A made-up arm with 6 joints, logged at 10 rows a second.
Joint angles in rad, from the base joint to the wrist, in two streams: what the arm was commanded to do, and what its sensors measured. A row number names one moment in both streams.
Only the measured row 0 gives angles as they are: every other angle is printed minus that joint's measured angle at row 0.
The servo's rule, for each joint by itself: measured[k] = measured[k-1] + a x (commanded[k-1-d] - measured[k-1]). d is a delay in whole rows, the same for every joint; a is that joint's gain. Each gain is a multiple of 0.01, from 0.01 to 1. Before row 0 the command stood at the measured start. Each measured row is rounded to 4 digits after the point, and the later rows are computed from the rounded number. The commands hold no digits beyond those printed.
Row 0, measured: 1.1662, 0.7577, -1.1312, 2.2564, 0.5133, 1.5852
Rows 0 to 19, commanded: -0.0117, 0.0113, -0.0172, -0.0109, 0.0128, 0.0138; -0.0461, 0.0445, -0.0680, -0.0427, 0.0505, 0.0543; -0.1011, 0.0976, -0.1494, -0.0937, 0.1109, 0.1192; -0.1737, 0.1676, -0.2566, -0.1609, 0.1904, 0.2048; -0.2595, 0.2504, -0.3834, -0.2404, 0.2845, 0.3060; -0.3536, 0.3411, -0.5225, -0.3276, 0.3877, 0.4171; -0.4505, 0.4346, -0.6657, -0.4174, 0.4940, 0.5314; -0.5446, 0.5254, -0.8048, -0.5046, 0.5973, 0.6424; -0.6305, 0.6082, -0.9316, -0.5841, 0.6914, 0.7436; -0.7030, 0.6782, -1.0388, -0.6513, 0.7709, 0.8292; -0.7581, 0.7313, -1.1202, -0.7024, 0.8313, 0.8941; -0.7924, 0.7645, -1.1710, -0.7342, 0.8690, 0.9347; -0.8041, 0.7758, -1.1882, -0.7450, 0.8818, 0.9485; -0.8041, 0.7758, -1.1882, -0.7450, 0.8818, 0.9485; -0.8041, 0.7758, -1.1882, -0.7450, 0.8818, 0.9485; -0.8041, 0.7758, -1.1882, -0.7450, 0.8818, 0.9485; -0.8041, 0.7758, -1.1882, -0.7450, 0.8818, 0.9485; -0.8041, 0.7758, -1.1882, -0.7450, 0.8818, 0.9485; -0.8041, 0.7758, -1.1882, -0.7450, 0.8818, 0.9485; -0.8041, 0.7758, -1.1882, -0.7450, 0.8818, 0.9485
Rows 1 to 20, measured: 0.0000, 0.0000, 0.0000, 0.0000, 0.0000, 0.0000; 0.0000, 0.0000, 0.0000, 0.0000, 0.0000, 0.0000; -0.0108, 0.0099, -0.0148, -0.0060, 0.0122, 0.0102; -0.0433, 0.0403, -0.0606, -0.0262, 0.0486, 0.0428; -0.0965, 0.0907, -0.1370, -0.0633, 0.1078, 0.0993; -0.1675, 0.1584, -0.2399, -0.1170, 0.1863, 0.1774; -0.2521, 0.2394, -0.3633, -0.1849, 0.2796, 0.2726; -0.3455, 0.3289, -0.5002, -0.2634, 0.3823, 0.3795; -0.4421, 0.4219, -0.6425, -0.3481, 0.4884, 0.4919; -0.5364, 0.5130, -0.7821, -0.4342, 0.5919, 0.6033; -0.6230, 0.5968, -0.9107, -0.5166, 0.6864, 0.7071; -0.6966, 0.6684, -1.0209, -0.5907, 0.7667, 0.7975; -0.7532, 0.7238, -1.1063, -0.6521, 0.8281, 0.8690; -0.7893, 0.7596, -1.1619, -0.6973, 0.8670, 0.9176; -0.8029, 0.7739, -1.1845, -0.7235, 0.8811, 0.9405; -0.8040, 0.7756, -1.1877, -0.7353, 0.8818, 0.9464; -0.8041, 0.7758, -1.1881, -0.7406, 0.8818, 0.9480; -0.8041, 0.7758, -1.1882, -0.7430, 0.8818, 0.9484; -0.8041, 0.7758, -1.1882, -0.7441, 0.8818, 0.9485; -0.8041, 0.7758, -1.1882, -0.7446, 0.8818, 0.9485
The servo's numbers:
d 2
a 0.92 0.88 0.86 0.55 0.95 0.74

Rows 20 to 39, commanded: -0.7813, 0.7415, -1.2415, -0.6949, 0.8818, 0.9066; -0.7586, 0.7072, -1.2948, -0.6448, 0.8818, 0.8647; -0.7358, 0.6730, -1.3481, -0.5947, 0.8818, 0.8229; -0.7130, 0.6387, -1.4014, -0.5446, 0.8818, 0.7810; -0.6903, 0.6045, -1.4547, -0.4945, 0.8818, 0.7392; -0.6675, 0.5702, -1.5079, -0.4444, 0.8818, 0.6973; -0.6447, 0.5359, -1.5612, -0.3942, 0.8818, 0.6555; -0.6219, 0.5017, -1.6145, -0.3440, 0.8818, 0.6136; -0.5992, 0.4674, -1.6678, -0.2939, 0.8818, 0.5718; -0.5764, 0.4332, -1.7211, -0.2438, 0.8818, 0.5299; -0.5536, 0.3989, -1.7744, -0.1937, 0.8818, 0.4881; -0.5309, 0.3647, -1.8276, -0.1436, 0.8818, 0.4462; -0.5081, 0.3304, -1.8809, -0.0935, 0.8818, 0.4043; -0.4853, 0.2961, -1.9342, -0.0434, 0.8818, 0.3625; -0.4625, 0.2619, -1.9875, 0.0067, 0.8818, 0.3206; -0.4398, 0.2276, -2.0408, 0.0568, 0.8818, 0.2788; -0.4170, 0.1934, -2.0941, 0.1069, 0.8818, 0.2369; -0.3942, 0.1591, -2.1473, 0.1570, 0.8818, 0.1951; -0.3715, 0.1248, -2.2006, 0.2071, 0.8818, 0.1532; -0.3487, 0.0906, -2.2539, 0.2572, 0.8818, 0.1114
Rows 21 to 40, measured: -0.8041, 0.7758, -1.1882, -0.7448, 0.8818, 0.9485; -0.8041, 0.7758, -1.1882, -0.7449, 0.8818, 0.9485; -0.7831, 0.7456, -1.2340, -0.7174, 0.8818, 0.9175; -0.7606, 0.7118, -1.2863, -0.6775, 0.8818, 0.8784; -0.7378, 0.6777, -1.3394, -0.6320, 0.8818, 0.8373; -0.7150, 0.6434, -1.3927, -0.5839, 0.8818, 0.7956; -0.6923, 0.6092, -1.4460, -0.5347, 0.8818, 0.7539; -0.6695, 0.5749, -1.4992, -0.4850, 0.8818, 0.7120; -0.6467, 0.5406, -1.5525, -0.4351, 0.8818, 0.6702; -0.6239, 0.5064, -1.6058, -0.3850, 0.8818, 0.6283; -0.6012, 0.4721, -1.6591, -0.3349, 0.8818, 0.5865; -0.5784, 0.4379, -1.7124, -0.2848, 0.8818, 0.5446; -0.5556, 0.4036, -1.7657, -0.2347, 0.8818, 0.5028; -0.5329, 0.3694, -1.8189, -0.1846, 0.8818, 0.4609; -0.5101, 0.3351, -1.8722, -0.1345, 0.8818, 0.4190; -0.4873, 0.3008, -1.9255, -0.0844, 0.8818, 0.3772; -0.4645, 0.2666, -1.9788, -0.0343, 0.8818, 0.3353; -0.4418, 0.2323, -2.0321, 0.0158, 0.8818, 0.2935; -0.4190, 0.1981, -2.0854, 0.0659, 0.8818, 0.2516; -0.3962, 0.1638, -2.1386, 0.1160, 0.8818, 0.2098
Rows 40 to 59, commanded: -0.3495, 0.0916, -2.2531, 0.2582, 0.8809, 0.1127; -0.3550, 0.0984, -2.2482, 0.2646, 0.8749, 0.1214; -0.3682, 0.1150, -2.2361, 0.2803, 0.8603, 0.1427; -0.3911, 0.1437, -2.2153, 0.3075, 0.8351, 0.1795; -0.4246, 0.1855, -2.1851, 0.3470, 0.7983, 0.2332; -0.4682, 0.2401, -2.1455, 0.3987, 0.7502, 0.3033; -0.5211, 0.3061, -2.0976, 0.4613, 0.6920, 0.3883; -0.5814, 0.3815, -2.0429, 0.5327, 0.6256, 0.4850; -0.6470, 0.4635, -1.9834, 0.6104, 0.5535, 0.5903; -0.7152, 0.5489, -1.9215, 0.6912, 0.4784, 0.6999; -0.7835, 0.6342, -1.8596, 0.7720, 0.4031, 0.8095; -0.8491, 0.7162, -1.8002, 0.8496, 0.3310, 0.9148; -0.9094, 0.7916, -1.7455, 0.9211, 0.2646, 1.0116; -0.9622, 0.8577, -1.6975, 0.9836, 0.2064, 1.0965; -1.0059, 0.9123, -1.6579, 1.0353, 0.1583, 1.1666; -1.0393, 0.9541, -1.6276, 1.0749, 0.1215, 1.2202; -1.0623, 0.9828, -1.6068, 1.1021, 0.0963, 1.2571; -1.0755, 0.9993, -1.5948, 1.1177, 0.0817, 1.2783; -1.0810, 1.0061, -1.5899, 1.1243, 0.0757, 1.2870; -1.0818, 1.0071, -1.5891, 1.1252, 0.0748, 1.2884
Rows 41 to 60, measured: -0.3735, 0.1295, -2.1919, 0.1661, 0.8818, 0.1679; -0.3507, 0.0953, -2.2452, 0.2162, 0.8818, 0.1261; -0.3496, 0.0920, -2.2520, 0.2393, 0.8809, 0.1162; -0.3546, 0.0976, -2.2487, 0.2532, 0.8752, 0.1200; -0.3671, 0.1129, -2.2379, 0.2681, 0.8610, 0.1368; -0.3892, 0.1400, -2.2185, 0.2898, 0.8364, 0.1684; -0.4218, 0.1800, -2.1898, 0.3213, 0.8002, 0.2164; -0.4645, 0.2329, -2.1517, 0.3639, 0.7527, 0.2807; -0.5166, 0.2973, -2.1052, 0.4175, 0.6950, 0.3603; -0.5762, 0.3714, -2.0516, 0.4809, 0.6291, 0.4526; -0.6413, 0.4524, -1.9929, 0.5521, 0.5573, 0.5545; -0.7093, 0.5373, -1.9315, 0.6286, 0.4823, 0.6621; -0.7776, 0.6226, -1.8697, 0.7075, 0.4071, 0.7712; -0.8434, 0.7050, -1.8099, 0.7857, 0.3348, 0.8775; -0.9041, 0.7812, -1.7545, 0.8602, 0.2681, 0.9767; -0.9576, 0.8485, -1.7055, 0.9281, 0.2095, 1.0654; -1.0020, 0.9046, -1.6646, 0.9871, 0.1609, 1.1403; -1.0363, 0.9482, -1.6328, 1.0354, 0.1235, 1.1994; -1.0602, 0.9786, -1.6104, 1.0721, 0.0977, 1.2421; -1.0743, 0.9968, -1.5970, 1.0972, 0.0825, 1.2689
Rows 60 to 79, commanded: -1.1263, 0.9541, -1.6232, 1.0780, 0.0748, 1.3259; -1.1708, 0.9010, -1.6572, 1.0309, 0.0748, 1.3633; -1.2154, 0.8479, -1.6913, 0.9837, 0.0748, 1.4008; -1.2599, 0.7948, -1.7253, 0.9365, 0.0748, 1.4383; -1.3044, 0.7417, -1.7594, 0.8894, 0.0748, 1.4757; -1.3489, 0.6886, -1.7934, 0.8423, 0.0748, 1.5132; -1.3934, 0.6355, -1.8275, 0.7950, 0.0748, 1.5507; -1.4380, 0.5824, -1.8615, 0.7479, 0.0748, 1.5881; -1.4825, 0.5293, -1.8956, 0.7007, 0.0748, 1.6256; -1.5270, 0.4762, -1.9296, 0.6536, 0.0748, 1.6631; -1.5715, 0.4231, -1.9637, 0.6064, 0.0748, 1.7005; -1.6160, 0.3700, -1.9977, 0.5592, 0.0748, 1.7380; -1.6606, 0.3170, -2.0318, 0.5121, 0.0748, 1.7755; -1.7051, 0.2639, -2.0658, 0.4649, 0.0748, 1.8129; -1.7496, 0.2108, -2.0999, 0.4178, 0.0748, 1.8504; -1.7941, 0.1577, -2.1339, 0.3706, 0.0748, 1.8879; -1.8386, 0.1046, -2.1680, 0.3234, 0.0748, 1.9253; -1.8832, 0.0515, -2.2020, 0.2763, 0.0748, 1.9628; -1.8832, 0.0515, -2.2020, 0.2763, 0.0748, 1.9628; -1.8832, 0.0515, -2.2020, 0.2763, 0.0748, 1.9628
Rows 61 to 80, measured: -1.0805, 1.0050, -1.5909, 1.1121, 0.0760, 1.2823; -1.0817, 1.0068, -1.5894, 1.1193, 0.0749, 1.2868; -1.1227, 0.9604, -1.6185, 1.0966, 0.0748, 1.3157; -1.1670, 0.9081, -1.6518, 1.0605, 0.0748, 1.3509; -1.2115, 0.8551, -1.6858, 1.0183, 0.0748, 1.3878; -1.2560, 0.8020, -1.7198, 0.9733, 0.0748, 1.4252; -1.3005, 0.7489, -1.7539, 0.9272, 0.0748, 1.4626; -1.3450, 0.6958, -1.7879, 0.8805, 0.0748, 1.5000; -1.3895, 0.6427, -1.8220, 0.8335, 0.0748, 1.5375; -1.4341, 0.5896, -1.8560, 0.7864, 0.0748, 1.5749; -1.4786, 0.5365, -1.8901, 0.7393, 0.0748, 1.6124; -1.5231, 0.4834, -1.9241, 0.6922, 0.0748, 1.6499; -1.5676, 0.4303, -1.9582, 0.6450, 0.0748, 1.6873; -1.6121, 0.3772, -1.9922, 0.5978, 0.0748, 1.7248; -1.6567, 0.3242, -2.0263, 0.5507, 0.0748, 1.7623; -1.7012, 0.2711, -2.0603, 0.5035, 0.0748, 1.7997; -1.7457, 0.2180, -2.0944, 0.4564, 0.0748, 1.8372; -1.7902, 0.1649, -2.1284, 0.4092, 0.0748, 1.8747; -1.8347, 0.1118, -2.1625, 0.3620, 0.0748, 1.9121; -1.8793, 0.0587, -2.1965, 0.3149, 0.0748, 1.9496
